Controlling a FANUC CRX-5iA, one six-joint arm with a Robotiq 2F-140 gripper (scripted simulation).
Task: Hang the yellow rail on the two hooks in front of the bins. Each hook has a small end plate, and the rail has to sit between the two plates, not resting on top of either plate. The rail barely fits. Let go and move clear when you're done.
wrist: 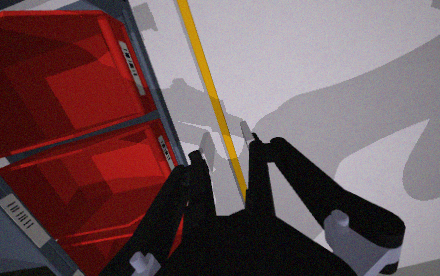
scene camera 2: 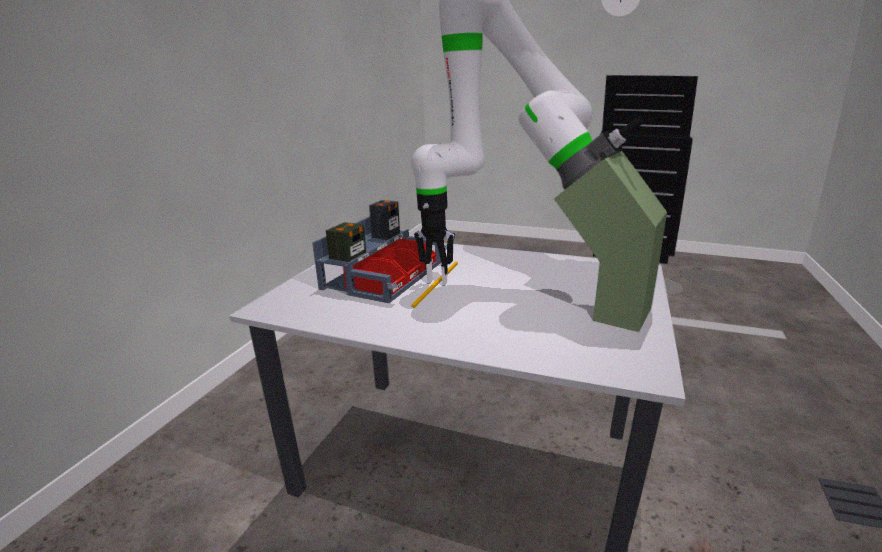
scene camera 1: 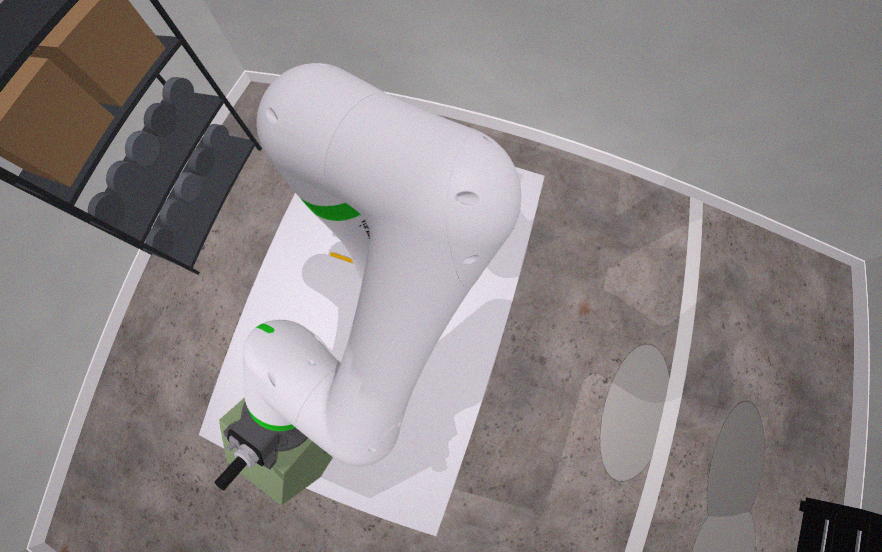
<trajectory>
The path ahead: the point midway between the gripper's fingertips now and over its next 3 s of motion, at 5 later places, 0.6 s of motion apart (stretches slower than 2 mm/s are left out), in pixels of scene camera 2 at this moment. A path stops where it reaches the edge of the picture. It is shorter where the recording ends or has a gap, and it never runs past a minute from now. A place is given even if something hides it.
My gripper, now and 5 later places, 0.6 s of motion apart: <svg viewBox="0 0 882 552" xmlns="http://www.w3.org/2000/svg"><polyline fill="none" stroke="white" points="437,282 436,280 431,263 428,253 429,255 429,256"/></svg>
</trajectory>
